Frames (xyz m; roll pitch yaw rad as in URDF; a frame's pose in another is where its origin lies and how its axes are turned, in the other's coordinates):
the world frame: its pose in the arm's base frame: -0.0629 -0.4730 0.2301 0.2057 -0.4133 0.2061
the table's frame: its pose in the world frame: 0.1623 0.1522 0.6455 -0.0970 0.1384 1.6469
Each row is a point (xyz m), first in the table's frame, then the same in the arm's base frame.
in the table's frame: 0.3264 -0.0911 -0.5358
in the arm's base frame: 0.0492 -0.0532 0.4947
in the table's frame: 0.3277 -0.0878 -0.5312
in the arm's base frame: 0.0439 -0.0536 0.4970
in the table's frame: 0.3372 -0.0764 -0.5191
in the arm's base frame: 0.0259 -0.0494 0.5021
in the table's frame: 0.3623 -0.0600 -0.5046
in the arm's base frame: -0.0020 -0.0319 0.5072
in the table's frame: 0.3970 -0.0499 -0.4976
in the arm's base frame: -0.0240 -0.0025 0.5092
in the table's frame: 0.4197 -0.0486 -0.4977
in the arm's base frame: -0.0318 0.0189 0.5092
